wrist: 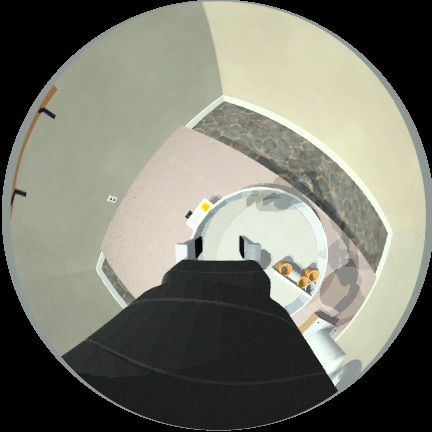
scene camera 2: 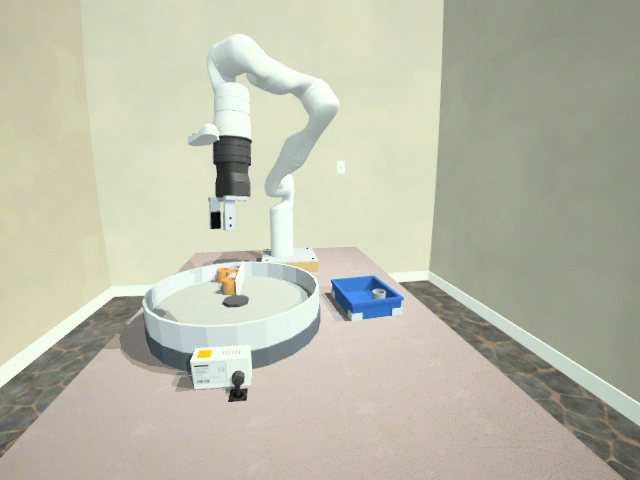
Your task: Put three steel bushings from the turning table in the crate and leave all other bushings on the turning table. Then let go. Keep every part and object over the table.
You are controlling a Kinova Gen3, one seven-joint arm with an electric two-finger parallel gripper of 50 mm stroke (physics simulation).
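The round walled turning table (scene camera 2: pixel 232 333) (wrist: pixel 295 230) holds three orange bushings, (scene camera 2: pixel 229 286) (wrist: pixel 284 269) being the one nearest the hub. A steel bushing (wrist: pixel 296 273) lies on its side among them, and another steel one (wrist: pixel 310 287) is partly hidden near the wall. All are beside the white divider (scene camera 2: pixel 240 279) (wrist: pixel 291 283). One steel bushing (scene camera 2: pixel 378 293) stands in the blue crate (scene camera 2: pixel 358 310), right of the turning table; the crate does not show in the wrist view. My gripper (scene camera 2: pixel 222 222) (wrist: pixel 220 243) is open and empty, high above the turning table, away from the bushings.
A dark hub (scene camera 2: pixel 235 300) (wrist: pixel 265 258) is at the turning table's centre. A white box (scene camera 2: pixel 221 367) (wrist: pixel 200 214) and a small black stand (scene camera 2: pixel 237 388) (wrist: pixel 188 215) are at its near side. The robot's base plate (scene camera 2: pixel 305 254) is behind it.
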